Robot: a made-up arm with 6 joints. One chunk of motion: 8 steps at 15 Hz.
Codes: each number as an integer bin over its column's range. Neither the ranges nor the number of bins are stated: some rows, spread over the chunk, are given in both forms.
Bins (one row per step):
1: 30 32 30 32 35 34
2: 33 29 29 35 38 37
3: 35 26 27 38 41 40
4: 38 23 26 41 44 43
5: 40 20 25 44 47 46
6: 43 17 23 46 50 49
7: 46 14 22 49 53 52
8: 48 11 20 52 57 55
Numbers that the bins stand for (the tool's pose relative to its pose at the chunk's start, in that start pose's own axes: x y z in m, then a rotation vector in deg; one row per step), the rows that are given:
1: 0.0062 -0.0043 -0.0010 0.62 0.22 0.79
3: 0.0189 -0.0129 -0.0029 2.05 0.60 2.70
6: 0.0392 -0.0257 -0.0054 3.95 1.17 5.56
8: 0.0519 -0.0343 -0.0073 5.38 1.62 7.46
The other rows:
2: 0.0138 -0.0086 -0.0016 1.33 0.41 1.75
4: 0.0265 -0.0171 -0.0035 2.76 0.79 3.65
5: 0.0316 -0.0214 -0.0041 3.48 0.98 4.60
7: 0.0468 -0.0300 -0.0060 4.67 1.37 6.51

